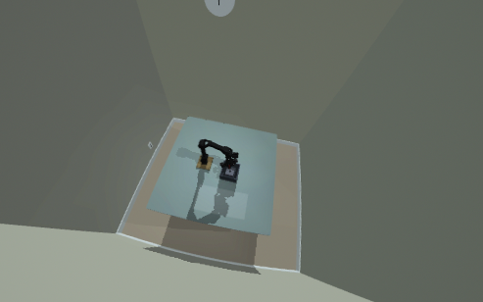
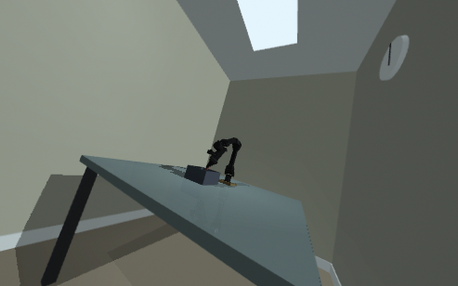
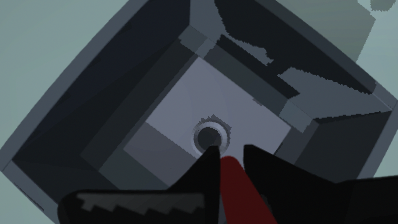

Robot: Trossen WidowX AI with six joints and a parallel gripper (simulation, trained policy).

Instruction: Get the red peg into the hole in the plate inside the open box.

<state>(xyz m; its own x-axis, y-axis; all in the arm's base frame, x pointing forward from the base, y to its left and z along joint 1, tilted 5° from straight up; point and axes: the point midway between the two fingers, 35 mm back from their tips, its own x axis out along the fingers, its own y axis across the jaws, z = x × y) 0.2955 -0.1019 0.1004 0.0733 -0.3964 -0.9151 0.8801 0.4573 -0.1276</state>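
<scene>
Now: gripper tip 20 mm to the right of the red peg, 20 mm below it and 10 mm past it. From my gripper tip the other things lie so: dark box (80 mm below, 10 mm to the right, 10 mm ahead); then grey plate (60 mm below, 10 mm to the right, 10 mm ahead).
</scene>
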